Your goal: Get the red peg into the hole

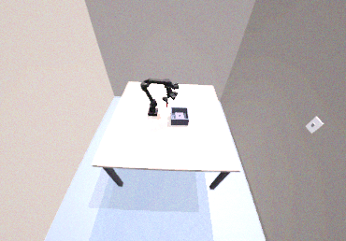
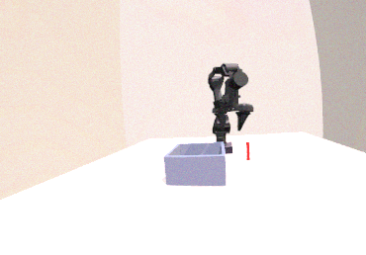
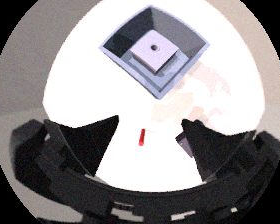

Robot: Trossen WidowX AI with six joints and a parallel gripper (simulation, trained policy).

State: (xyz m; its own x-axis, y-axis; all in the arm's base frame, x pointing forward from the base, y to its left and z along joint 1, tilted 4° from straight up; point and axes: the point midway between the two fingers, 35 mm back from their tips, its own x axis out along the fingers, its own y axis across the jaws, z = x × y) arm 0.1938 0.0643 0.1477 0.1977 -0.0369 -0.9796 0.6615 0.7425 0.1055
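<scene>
My gripper tip is now 10 cm above the red peg, 7 cm to the right of it and 5 cm past it. The rest, counted from my gripper tip: grey-blue box: 12 cm below, 11 cm to the right, 11 cm ahead; then plate: 11 cm to the right, 11 cm ahead, 10 cm below.
</scene>
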